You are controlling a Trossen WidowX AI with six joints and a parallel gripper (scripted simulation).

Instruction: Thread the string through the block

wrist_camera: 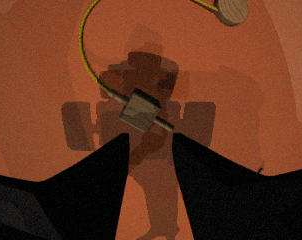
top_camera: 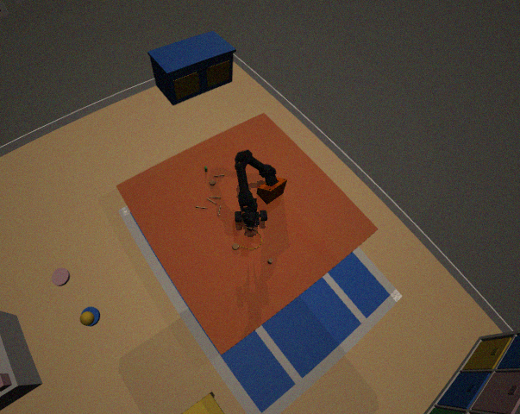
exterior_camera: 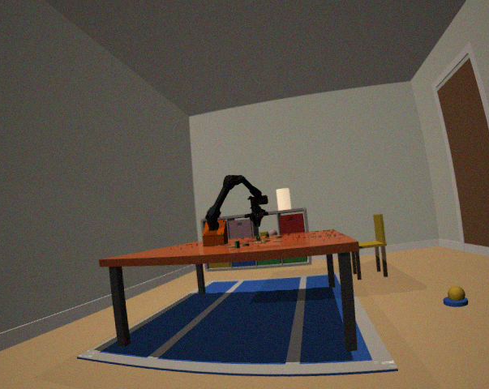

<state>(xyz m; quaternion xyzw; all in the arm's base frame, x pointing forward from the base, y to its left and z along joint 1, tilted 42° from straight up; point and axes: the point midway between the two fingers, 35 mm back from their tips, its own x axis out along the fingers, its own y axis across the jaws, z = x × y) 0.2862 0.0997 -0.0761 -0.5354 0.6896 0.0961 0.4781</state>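
My gripper tip is now 8 cm above the wooden block and 1 cm past it. Also, from my gripper tip: green object (54 cm to the right, 8 cm below, 4 cm behind); thin wooden stick (8 cm below, 2 cm behind, 1 cm to the left).
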